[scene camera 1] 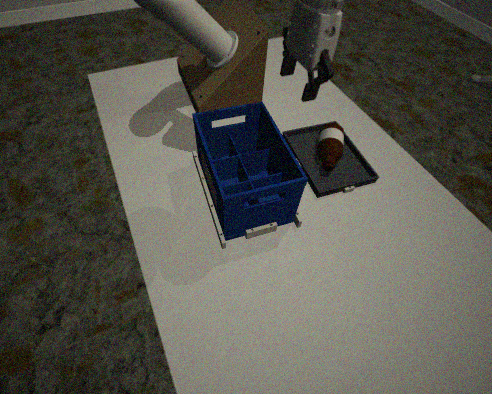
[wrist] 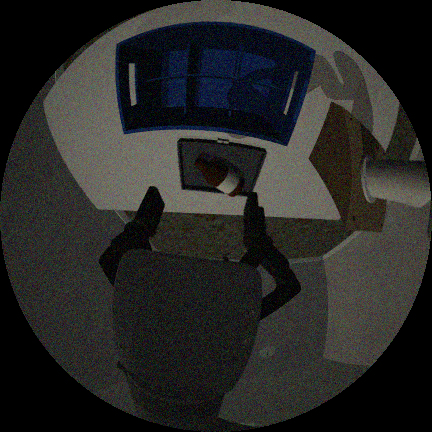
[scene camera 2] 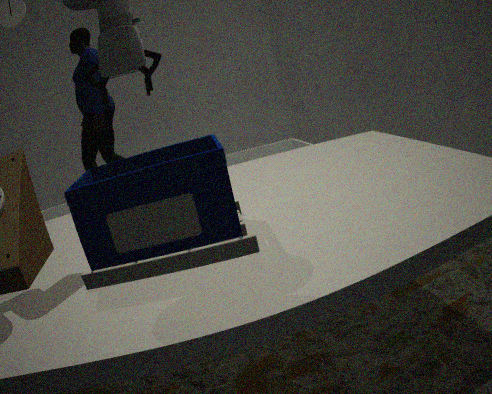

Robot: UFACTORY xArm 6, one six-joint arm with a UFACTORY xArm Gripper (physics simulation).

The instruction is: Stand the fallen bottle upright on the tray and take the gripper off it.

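The brown bottle with a white label lies on its side on the dark tray. In scene camera 1 its neck points toward the tray's near edge and its base is near the far edge. In scene camera 2 the bottle and tray do not show. My gripper is open and empty, high above the table and apart from the bottle. In scene camera 1 it appears beyond the tray's far side; in the wrist view the bottle lies ahead of the fingertips.
A blue divided crate stands close beside the tray, with a low rail along its other side. A wooden block stands by the arm's base. A person shows in the background.
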